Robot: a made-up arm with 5 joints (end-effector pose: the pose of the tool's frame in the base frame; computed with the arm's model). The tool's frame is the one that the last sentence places.
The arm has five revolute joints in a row. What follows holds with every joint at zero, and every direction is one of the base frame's.
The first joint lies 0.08 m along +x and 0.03 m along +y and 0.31 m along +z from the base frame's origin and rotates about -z.
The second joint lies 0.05 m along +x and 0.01 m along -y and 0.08 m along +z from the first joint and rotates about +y.
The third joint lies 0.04 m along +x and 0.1 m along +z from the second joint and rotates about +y.
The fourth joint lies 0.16 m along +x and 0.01 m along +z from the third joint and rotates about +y.
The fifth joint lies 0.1 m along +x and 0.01 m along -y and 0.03 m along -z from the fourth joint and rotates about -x.
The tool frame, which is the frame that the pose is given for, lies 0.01 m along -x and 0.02 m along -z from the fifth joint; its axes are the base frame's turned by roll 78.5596, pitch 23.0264 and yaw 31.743 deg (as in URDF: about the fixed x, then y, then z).
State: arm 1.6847 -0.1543 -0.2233 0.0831 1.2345
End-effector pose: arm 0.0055 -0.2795 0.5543 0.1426 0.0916 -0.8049 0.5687
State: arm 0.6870 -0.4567 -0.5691 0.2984 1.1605
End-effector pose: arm 0.2170 -0.1320 0.6709 0.0594 -0.0666 -0.4097 0.9078
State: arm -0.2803 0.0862 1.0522 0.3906 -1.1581
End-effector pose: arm 0.2153 0.0672 0.2536 0.7445 0.4999 -0.4162 0.1504
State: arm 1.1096 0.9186 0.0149 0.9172 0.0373
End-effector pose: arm 0.1433 -0.1441 0.2236 -0.7576 -0.4845 0.4367 0.0232
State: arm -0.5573 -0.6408 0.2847 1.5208 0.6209
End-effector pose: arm 0.2341 0.0887 0.4583 0.0170 0.8040 -0.0119 0.5942
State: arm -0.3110 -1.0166 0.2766 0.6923 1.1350
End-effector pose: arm 0.2718 0.0516 0.5578 0.0132 0.2976 0.0510 0.9532
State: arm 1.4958 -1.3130 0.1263 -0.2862 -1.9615
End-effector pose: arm 0.0819 -0.0152 0.6936 0.4282 -0.2578 0.6038 0.6210
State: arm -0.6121 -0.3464 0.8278 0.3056 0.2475
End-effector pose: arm 0.2815 0.1410 0.3338 0.2320 0.7219 0.0661 0.6486
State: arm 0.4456 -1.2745 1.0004 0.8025 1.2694
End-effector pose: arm 0.2228 -0.0816 0.4340 0.0833 0.5380 -0.2945 0.7854
